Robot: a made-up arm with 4 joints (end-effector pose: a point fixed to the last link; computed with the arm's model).
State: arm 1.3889 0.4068 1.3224 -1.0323
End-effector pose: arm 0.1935 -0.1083 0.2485 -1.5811 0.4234 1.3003
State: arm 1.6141 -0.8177 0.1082 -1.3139
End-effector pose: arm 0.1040 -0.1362 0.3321 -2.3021 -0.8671 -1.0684
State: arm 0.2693 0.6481 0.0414 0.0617
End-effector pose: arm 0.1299 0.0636 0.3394 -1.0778 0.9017 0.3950
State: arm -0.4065 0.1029 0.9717 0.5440
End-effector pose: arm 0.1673 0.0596 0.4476 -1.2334 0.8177 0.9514
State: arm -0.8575 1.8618 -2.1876 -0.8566
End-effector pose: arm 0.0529 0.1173 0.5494 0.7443 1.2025 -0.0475
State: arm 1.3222 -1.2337 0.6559 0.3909
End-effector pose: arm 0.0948 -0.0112 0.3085 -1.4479 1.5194 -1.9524
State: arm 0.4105 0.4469 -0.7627 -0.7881
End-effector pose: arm 0.1119 0.0734 0.2751 -0.7064 0.4109 -0.7978
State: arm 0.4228 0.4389 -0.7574 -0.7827
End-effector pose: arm 0.1118 0.0713 0.2740 -0.7210 0.4109 -0.8025
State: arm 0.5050 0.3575 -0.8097 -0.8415
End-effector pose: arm 0.1134 0.0581 0.2624 -0.7967 0.3209 -0.9668
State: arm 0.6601 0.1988 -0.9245 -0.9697
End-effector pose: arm 0.1173 0.0286 0.2446 -0.9386 0.0835 -1.2831
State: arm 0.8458 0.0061 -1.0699 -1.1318
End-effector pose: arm 0.1218 -0.0132 0.2340 -1.1035 -0.2996 -1.6300
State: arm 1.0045 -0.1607 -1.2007 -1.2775
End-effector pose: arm 0.1236 -0.0508 0.2360 -1.2280 -0.7111 -1.8855
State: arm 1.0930 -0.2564 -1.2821 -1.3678
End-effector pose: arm 0.1232 -0.0710 0.2417 -1.2849 -0.9836 -2.0128
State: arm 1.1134 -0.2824 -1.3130 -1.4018
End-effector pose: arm 0.1230 -0.0759 0.2438 -1.2965 -1.0709 -2.0508
